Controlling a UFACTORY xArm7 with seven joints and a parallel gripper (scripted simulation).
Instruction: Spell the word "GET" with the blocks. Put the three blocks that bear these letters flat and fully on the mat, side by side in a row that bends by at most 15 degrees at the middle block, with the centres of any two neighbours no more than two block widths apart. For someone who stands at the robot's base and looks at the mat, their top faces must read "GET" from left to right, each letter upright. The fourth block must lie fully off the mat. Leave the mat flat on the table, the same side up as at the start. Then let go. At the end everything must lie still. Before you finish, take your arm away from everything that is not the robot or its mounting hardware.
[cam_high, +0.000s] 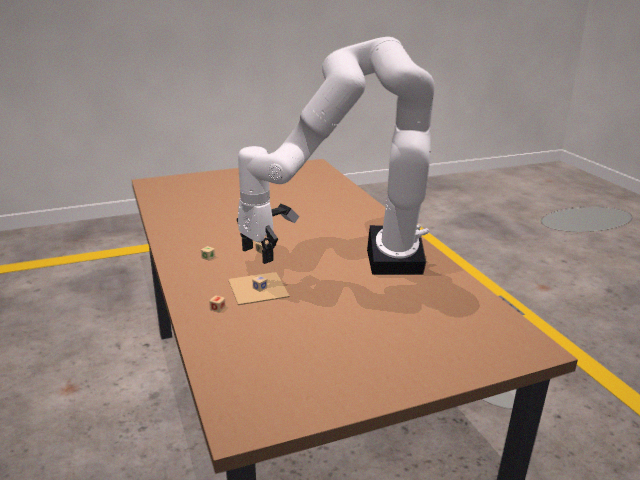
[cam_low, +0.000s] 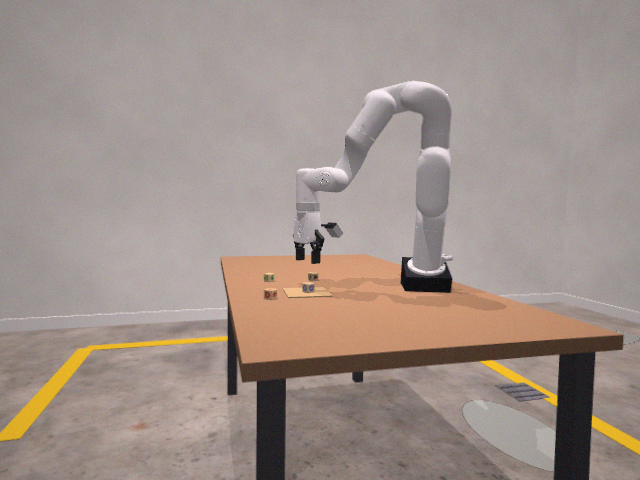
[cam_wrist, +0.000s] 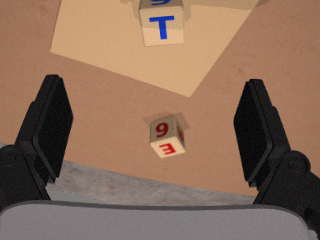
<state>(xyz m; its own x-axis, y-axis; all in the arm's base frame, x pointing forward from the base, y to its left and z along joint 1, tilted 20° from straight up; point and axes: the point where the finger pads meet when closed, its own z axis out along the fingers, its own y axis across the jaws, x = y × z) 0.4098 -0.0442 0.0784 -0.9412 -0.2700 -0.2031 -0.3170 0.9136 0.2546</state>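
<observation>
My gripper is now 110 mm above the tan mat. The rest, counted from my hand: green-lettered block: 90 mm ahead, 240 mm to the right, 100 mm below; then black-lettered block: 80 mm behind, 220 mm to the right, 100 mm below; then red-lettered block: 130 mm ahead, 60 mm to the left, 100 mm below.
</observation>
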